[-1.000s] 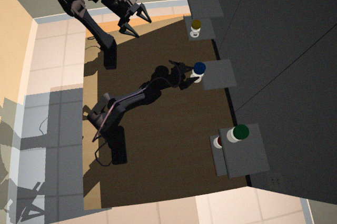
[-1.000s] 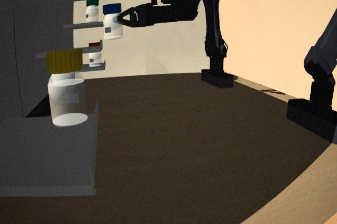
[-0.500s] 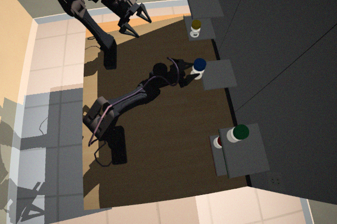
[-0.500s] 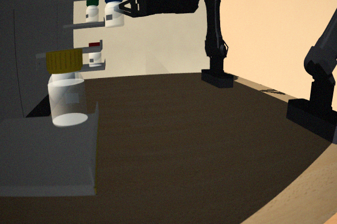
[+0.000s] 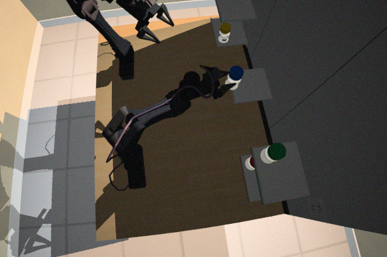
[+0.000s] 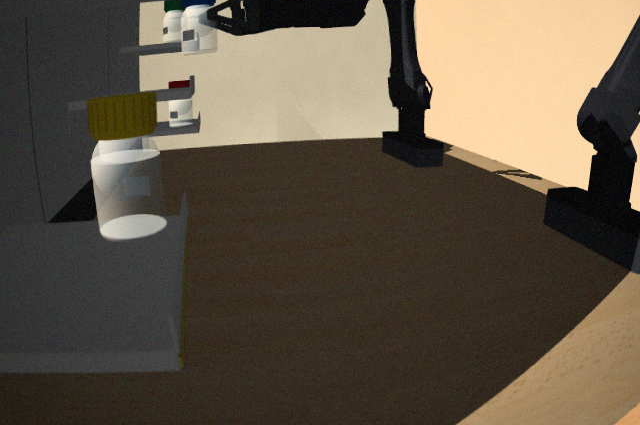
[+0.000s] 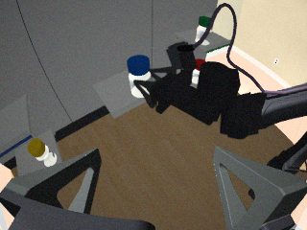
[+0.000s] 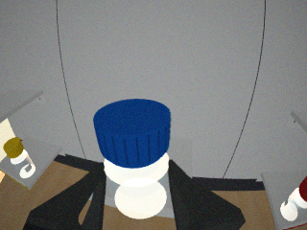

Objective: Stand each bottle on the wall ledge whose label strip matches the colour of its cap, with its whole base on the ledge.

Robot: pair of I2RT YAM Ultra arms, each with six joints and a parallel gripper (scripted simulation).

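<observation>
The blue-capped bottle is 24 cm ahead of my left hand, 15 cm to the right of it and 15 cm below it. From my left hand the other things lie so: yellow strip: 27 cm ahead, 26 cm to the left, 36 cm below; then blue strip: 27 cm ahead, 26 cm to the left, 16 cm below; then yellow-capped bottle: 31 cm ahead, 20 cm to the left, 30 cm below.
</observation>
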